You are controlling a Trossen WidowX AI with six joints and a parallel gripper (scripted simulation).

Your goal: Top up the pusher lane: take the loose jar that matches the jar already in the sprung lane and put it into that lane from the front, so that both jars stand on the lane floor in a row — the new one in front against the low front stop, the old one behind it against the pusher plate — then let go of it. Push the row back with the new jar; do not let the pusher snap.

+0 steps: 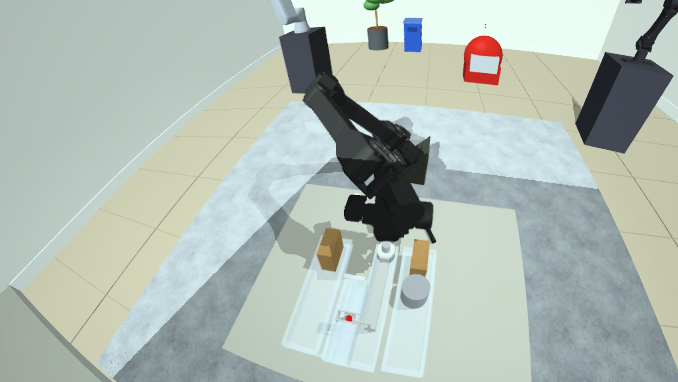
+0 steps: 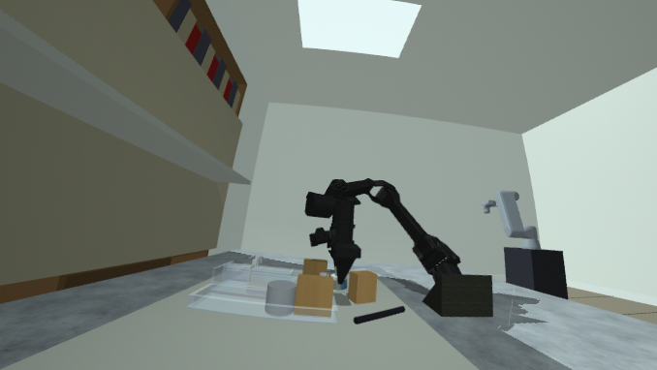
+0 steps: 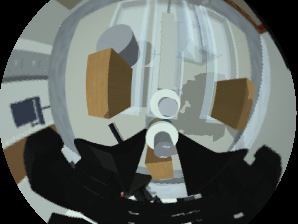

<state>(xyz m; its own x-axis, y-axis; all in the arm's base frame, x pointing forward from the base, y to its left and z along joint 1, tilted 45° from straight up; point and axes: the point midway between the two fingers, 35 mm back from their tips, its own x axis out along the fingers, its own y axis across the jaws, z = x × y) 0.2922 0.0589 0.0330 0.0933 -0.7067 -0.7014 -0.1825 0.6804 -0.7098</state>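
Now: the black rod 10 cm behind my gripper tip, 7 cm to the left of it and 4 cm below it. Also, from my gripper tip: red dot: 23 cm ahead, 2 cm above; clear pusher lane: 19 cm ahead, 3 cm below, 1 cm to the left.
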